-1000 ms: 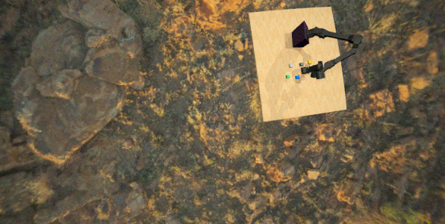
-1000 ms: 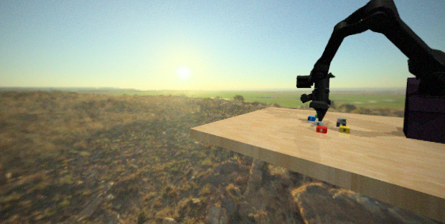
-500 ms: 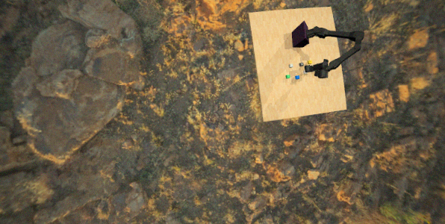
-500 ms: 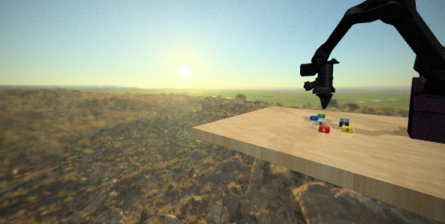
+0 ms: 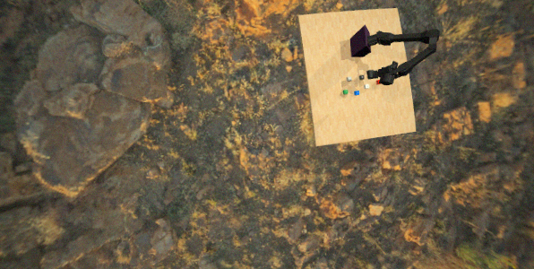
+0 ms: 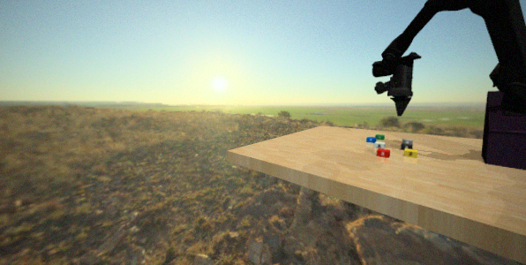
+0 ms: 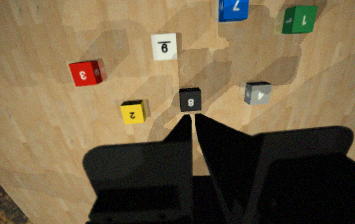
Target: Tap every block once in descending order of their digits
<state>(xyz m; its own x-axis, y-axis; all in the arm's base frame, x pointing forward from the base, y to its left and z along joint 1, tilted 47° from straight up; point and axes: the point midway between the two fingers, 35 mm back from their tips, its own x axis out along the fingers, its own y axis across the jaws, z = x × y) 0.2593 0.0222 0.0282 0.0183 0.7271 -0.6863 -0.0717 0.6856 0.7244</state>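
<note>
My gripper tip is now 120 mm above the blue block, 100 mm short of it and 70 mm to the left of it. Round my gripper tip: white block 120 mm below, 50 mm ahead, 20 mm to the left; yellow block 120 mm below, 80 mm to the left, 40 mm behind; grey block 120 mm to the right, 120 mm below, 10 mm behind.
</note>
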